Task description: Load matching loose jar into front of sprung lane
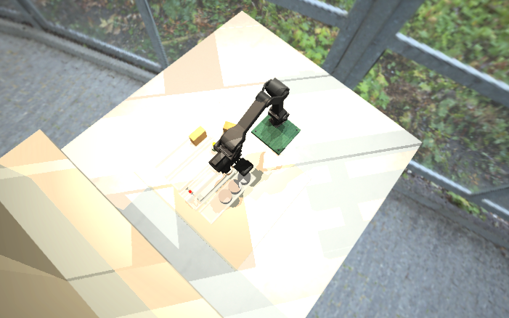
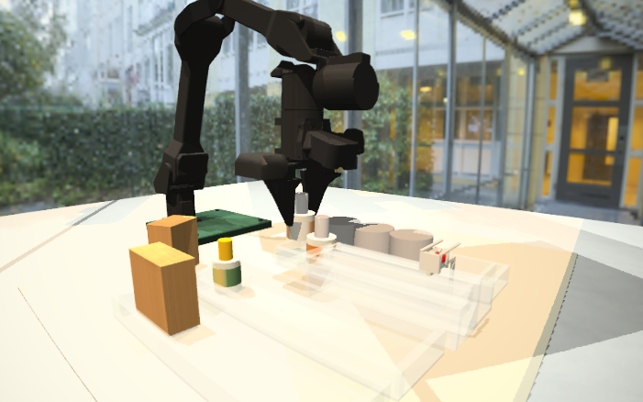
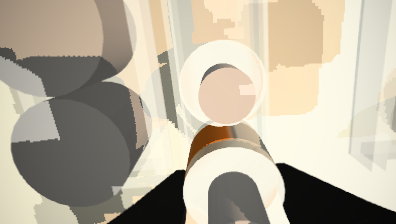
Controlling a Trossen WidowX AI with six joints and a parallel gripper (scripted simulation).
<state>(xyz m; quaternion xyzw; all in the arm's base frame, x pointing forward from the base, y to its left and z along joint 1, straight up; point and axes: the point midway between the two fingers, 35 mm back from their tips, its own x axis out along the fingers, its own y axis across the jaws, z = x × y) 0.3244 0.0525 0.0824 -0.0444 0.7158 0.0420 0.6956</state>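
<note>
My gripper tip is 15 cm short of the clear lane, 4 cm above it and 1 cm to the left of it. From my gripper tip the other things lie so: pusher plate (15 cm ahead, 1 cm to the right, 1 cm below).
</note>
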